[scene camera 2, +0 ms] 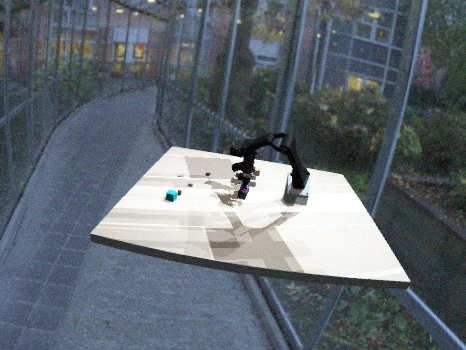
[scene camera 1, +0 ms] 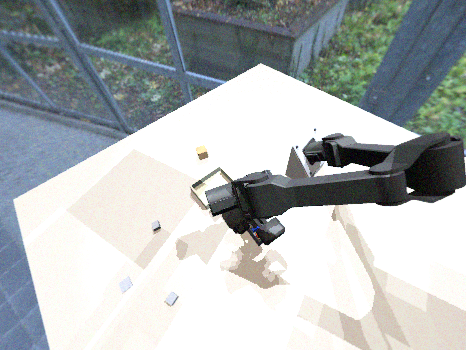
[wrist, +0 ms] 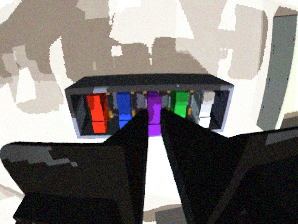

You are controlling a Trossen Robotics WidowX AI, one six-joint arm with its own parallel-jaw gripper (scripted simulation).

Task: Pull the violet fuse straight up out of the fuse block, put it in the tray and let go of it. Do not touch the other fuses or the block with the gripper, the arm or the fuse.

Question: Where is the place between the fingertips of the gripper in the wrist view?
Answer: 153, 115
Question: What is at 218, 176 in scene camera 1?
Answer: A tray.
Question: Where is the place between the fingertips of the gripper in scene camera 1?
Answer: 252, 220
